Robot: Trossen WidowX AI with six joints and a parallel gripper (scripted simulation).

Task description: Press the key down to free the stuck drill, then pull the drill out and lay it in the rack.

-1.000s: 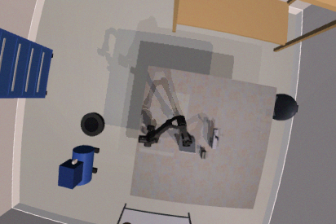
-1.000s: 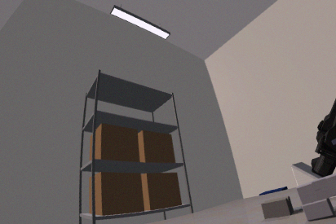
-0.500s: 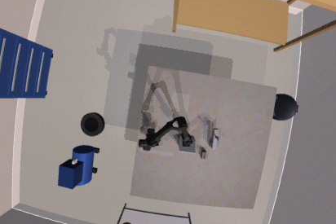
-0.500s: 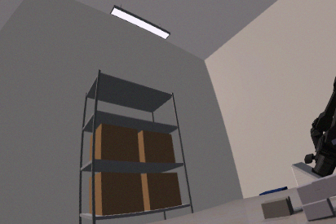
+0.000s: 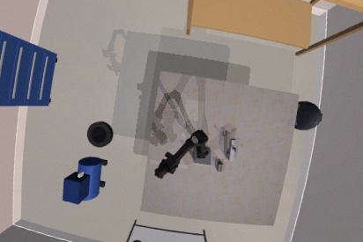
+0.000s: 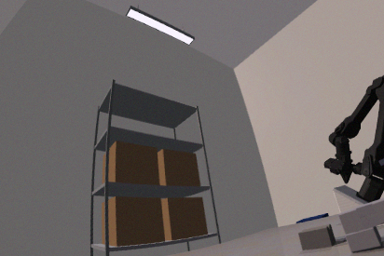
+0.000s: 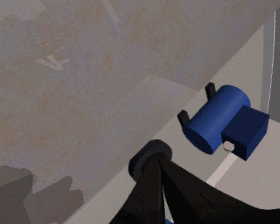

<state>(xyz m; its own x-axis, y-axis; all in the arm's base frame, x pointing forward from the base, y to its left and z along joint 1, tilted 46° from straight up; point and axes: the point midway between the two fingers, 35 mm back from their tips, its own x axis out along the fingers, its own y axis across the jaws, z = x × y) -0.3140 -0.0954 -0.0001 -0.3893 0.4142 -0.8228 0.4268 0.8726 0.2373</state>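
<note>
My gripper tip is now 58 cm short of the blue-grey key, 16 cm to the right of it and 2 cm above it. Round my gripper tip: dark grey block 58 cm ahead, 13 cm to the left, 8 cm below; then drill 58 cm ahead, 11 cm to the left, 8 cm below; then rack 51 cm ahead, 4 cm to the right, 11 cm below.
</note>
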